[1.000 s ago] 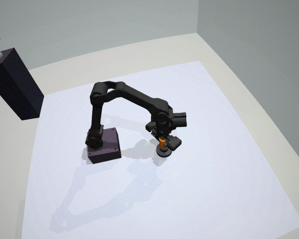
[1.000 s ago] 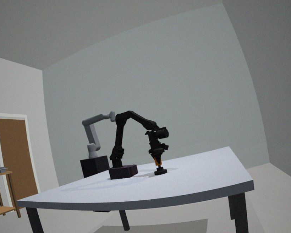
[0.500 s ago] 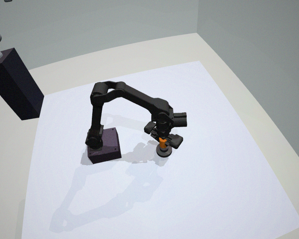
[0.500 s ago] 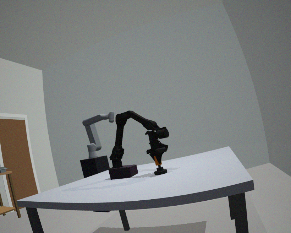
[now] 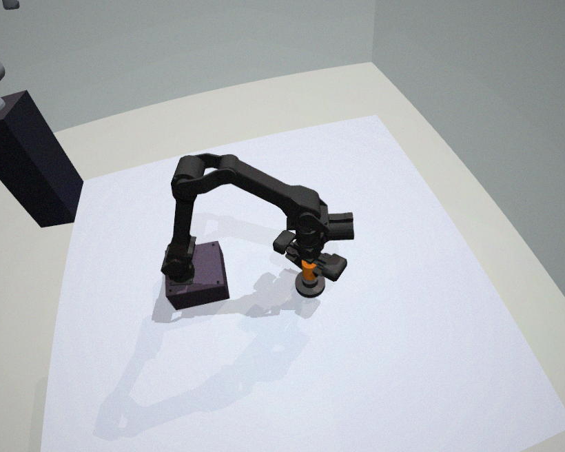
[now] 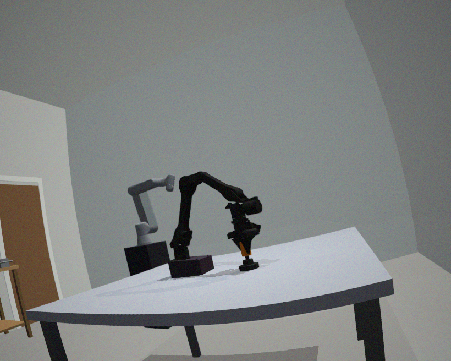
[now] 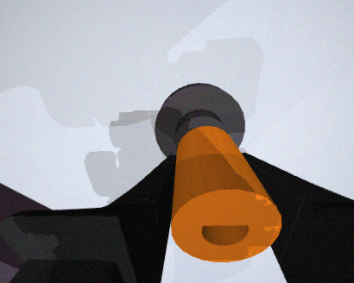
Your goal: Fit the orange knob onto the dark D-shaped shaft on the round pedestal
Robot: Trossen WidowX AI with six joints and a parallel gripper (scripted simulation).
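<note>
My gripper tip is 2 cm below the orange knob. Round my gripper tip: pedestal (4 cm below).
</note>
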